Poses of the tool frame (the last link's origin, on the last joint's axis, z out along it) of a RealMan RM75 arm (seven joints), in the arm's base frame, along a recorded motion.
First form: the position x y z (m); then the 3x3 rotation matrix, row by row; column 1 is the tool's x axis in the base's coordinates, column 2 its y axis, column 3 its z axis. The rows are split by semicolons.
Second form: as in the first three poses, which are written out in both.
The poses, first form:
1: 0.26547 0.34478 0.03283; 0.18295 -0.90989 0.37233; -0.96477 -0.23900 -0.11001; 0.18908 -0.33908 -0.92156
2: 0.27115 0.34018 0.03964; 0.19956 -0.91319 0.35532; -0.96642 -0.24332 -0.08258; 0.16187 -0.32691 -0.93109
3: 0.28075 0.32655 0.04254; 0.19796 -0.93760 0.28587; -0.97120 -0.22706 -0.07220; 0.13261 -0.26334 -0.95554
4: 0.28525 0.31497 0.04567; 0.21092 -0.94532 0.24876; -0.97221 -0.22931 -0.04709; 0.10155 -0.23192 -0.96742
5: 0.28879 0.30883 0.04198; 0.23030 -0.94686 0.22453; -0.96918 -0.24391 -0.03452; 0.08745 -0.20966 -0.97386
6: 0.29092 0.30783 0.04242; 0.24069 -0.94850 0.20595; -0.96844 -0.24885 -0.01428; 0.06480 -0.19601 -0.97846
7: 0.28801 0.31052 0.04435; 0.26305 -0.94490 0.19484; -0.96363 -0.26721 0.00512; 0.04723 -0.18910 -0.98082
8: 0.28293 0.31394 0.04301; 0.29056 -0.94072 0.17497; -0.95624 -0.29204 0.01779; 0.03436 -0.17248 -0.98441
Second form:
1: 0.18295 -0.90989 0.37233 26.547; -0.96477 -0.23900 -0.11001 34.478; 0.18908 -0.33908 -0.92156 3.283; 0 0 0 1
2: 0.19956 -0.91319 0.35532 27.115; -0.96642 -0.24332 -0.08258 34.018; 0.16187 -0.32691 -0.93109 3.964; 0 0 0 1
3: 0.19796 -0.93760 0.28587 28.075; -0.97120 -0.22706 -0.07220 32.655; 0.13261 -0.26334 -0.95554 4.254; 0 0 0 1
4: 0.21092 -0.94532 0.24876 28.525; -0.97221 -0.22931 -0.04709 31.497; 0.10155 -0.23192 -0.96742 4.567; 0 0 0 1
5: 0.23030 -0.94686 0.22453 28.879; -0.96918 -0.24391 -0.03452 30.883; 0.08745 -0.20966 -0.97386 4.198; 0 0 0 1
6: 0.24069 -0.94850 0.20595 29.092; -0.96844 -0.24885 -0.01428 30.783; 0.06480 -0.19601 -0.97846 4.242; 0 0 0 1
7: 0.26305 -0.94490 0.19484 28.801; -0.96363 -0.26721 0.00512 31.052; 0.04723 -0.18910 -0.98082 4.435; 0 0 0 1
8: 0.29056 -0.94072 0.17497 28.293; -0.95624 -0.29204 0.01779 31.394; 0.03436 -0.17248 -0.98441 4.301; 0 0 0 1
